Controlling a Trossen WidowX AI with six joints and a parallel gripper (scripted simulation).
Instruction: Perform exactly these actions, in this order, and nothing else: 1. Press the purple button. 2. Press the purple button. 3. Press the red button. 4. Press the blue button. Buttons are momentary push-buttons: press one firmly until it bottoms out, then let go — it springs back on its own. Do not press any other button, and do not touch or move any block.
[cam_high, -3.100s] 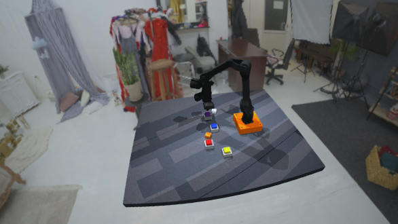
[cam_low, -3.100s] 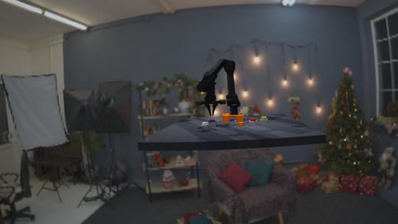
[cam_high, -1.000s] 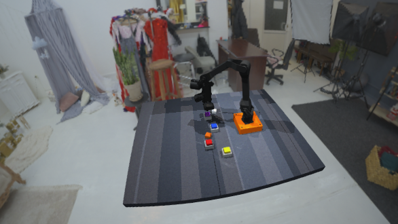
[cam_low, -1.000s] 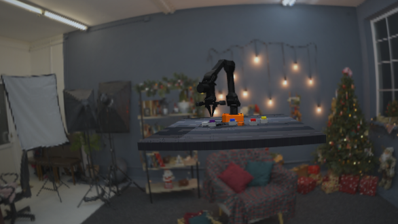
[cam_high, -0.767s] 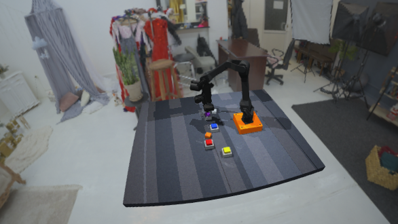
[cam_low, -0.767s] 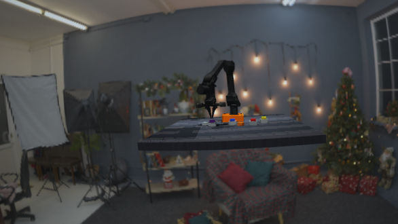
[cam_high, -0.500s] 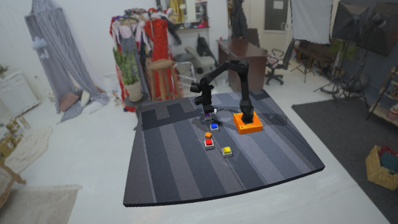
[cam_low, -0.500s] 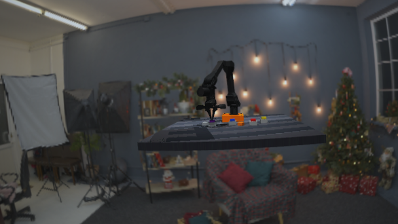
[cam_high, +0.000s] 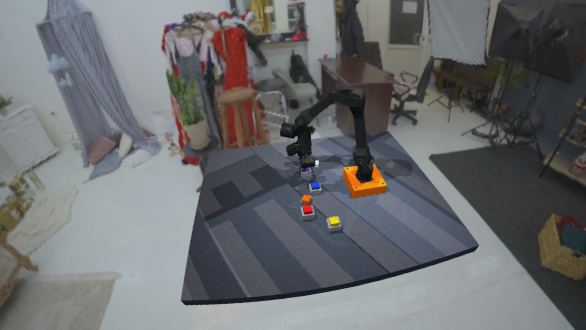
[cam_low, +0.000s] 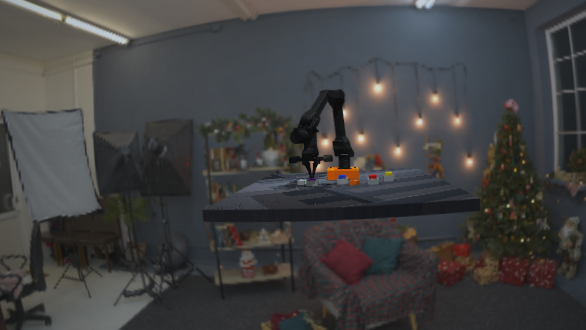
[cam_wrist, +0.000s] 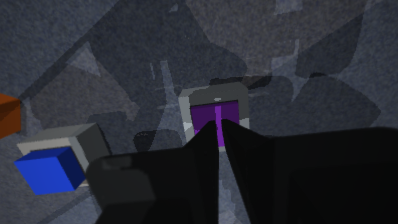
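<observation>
Now: gripper tip 10 mm above the purple button. From my gripper tip the other things lie so: orange block (180 mm to the left, 60 mm ahead, 20 mm below); blue button (130 mm to the left); white block (70 mm behind, 40 mm to the right, 20 mm below).
</observation>
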